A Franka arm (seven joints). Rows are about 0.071 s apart.
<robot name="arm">
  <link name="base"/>
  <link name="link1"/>
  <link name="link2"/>
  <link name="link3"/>
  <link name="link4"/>
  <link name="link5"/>
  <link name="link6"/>
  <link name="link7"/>
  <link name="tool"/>
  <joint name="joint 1" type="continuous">
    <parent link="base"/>
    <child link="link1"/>
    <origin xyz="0 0 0.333" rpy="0 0 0"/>
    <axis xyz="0 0 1"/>
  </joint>
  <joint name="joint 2" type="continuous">
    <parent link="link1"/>
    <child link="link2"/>
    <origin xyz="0 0 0" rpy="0 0 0"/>
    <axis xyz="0 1 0"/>
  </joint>
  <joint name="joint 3" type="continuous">
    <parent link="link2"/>
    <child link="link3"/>
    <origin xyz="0 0 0.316" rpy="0 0 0"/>
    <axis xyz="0 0 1"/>
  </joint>
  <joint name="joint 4" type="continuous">
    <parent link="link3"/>
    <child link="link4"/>
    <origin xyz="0.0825 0 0" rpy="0 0 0"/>
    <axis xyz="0 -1 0"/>
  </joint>
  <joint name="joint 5" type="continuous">
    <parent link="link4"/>
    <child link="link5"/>
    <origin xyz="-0.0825 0 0.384" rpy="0 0 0"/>
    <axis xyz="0 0 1"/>
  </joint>
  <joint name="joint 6" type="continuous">
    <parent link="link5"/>
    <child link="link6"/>
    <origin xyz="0 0 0" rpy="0 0 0"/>
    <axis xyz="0 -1 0"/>
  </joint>
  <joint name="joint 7" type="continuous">
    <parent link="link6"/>
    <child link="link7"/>
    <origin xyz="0.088 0 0" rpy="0 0 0"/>
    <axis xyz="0 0 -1"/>
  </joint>
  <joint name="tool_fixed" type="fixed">
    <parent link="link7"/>
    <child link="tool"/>
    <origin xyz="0 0 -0.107" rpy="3.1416 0 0"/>
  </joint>
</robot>
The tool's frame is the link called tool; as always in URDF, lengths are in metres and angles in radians. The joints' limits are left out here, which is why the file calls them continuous.
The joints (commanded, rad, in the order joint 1, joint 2, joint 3, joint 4, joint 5, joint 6, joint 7), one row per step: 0.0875, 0.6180, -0.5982, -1.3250, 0.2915, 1.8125, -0.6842; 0.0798, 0.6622, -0.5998, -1.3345, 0.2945, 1.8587, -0.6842; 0.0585, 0.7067, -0.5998, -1.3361, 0.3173, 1.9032, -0.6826; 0.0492, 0.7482, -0.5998, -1.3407, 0.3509, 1.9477, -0.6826; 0.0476, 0.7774, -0.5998, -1.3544, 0.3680, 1.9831, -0.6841; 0.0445, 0.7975, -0.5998, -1.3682, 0.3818, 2.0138, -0.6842; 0.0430, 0.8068, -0.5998, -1.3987, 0.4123, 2.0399, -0.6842; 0.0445, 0.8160, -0.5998, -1.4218, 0.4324, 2.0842, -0.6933; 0.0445, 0.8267, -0.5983, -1.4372, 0.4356, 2.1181, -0.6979; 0.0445, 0.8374, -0.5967, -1.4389, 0.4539, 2.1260, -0.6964; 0.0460, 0.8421, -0.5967, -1.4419, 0.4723, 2.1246, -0.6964; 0.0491, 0.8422, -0.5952, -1.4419, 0.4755, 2.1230, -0.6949; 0.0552, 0.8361, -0.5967, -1.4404, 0.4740, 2.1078, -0.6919
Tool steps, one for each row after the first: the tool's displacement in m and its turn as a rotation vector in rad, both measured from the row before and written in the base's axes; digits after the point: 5 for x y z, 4 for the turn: 0.00353, -0.00855, -0.02864, -0.0209, 0.0104, -0.0101; 0.00118, -0.01502, -0.02608, -0.0064, -0.0040, -0.0275; 0.00249, -0.00690, -0.02567, 0.0027, -0.0096, -0.0199; -0.00026, -0.00321, -0.02220, -0.0021, 0.0022, -0.0096; -0.00180, -0.00424, -0.01653, -0.0024, -0.0011, -0.0121; -0.00604, -0.00355, -0.01674, 0.0179, -0.0026, -0.0259; -0.00227, -0.00255, -0.01178, -0.0033, -0.0177, -0.0061; -0.00202, -0.00231, -0.01064, -0.0115, -0.0052, -0.0005; 0.00010, 0.00084, -0.00735, 0.0089, -0.0039, -0.0102; -0.00055, 0.00149, -0.00442, 0.0139, -0.0014, -0.0095; 0.00109, 0.00303, -0.00056, 0.0042, -0.0003, 0.0009; 0.00105, 0.00432, 0.00359, 0.0067, 0.0055, 0.0030
